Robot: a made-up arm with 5 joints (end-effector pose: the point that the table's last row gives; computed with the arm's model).
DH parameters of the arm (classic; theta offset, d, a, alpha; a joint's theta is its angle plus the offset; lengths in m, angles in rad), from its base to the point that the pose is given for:
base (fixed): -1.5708 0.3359 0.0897 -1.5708
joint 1: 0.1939 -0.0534 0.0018 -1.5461
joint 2: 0 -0.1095 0.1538 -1.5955
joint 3: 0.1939 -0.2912 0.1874 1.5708
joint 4: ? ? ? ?
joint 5: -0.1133 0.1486 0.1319 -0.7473
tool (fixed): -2.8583 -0.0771 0 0
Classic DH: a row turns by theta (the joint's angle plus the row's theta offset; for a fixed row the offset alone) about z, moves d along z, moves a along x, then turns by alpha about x.
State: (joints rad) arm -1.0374 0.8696 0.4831 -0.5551 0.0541
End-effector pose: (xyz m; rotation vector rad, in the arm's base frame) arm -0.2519 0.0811 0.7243 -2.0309 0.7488 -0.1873
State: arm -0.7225 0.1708 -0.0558 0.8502 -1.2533
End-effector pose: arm 0.1869 -0.1863 0.6090 -1.9626 -1.0580 -0.9650
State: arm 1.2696 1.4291 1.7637 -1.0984 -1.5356
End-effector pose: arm -0.0242 -0.3877 0.1955 0.1556 -0.1452 0.6053
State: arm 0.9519 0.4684 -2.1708 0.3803 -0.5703
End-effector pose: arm -0.0518 -0.2446 0.1204 2.0595 0.4749 -0.9844
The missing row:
joint 4: 1.5708 -0.2147 0.1514 -1.5708
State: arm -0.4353 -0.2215 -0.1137 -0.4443 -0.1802
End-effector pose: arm 0.0372 -0.3678 0.6667 -1.0800 -0.3338 0.8454
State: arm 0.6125 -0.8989 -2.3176 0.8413 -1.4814
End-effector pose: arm 0.2829 -0.0310 0.4259 0.9232 0.6383 -0.1489
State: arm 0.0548 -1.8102 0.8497 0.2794 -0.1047
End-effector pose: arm -0.0244 -0.0720 0.5448 -1.1274 -1.7166 0.8710
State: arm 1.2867 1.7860 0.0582 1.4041 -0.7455
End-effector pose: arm -0.2414 -0.2865 0.0317 -1.0292 2.4042 -0.7942
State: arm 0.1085 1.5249 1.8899 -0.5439 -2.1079
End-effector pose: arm -0.0166 -0.3417 0.4079 -1.4185 -0.2971 0.6634
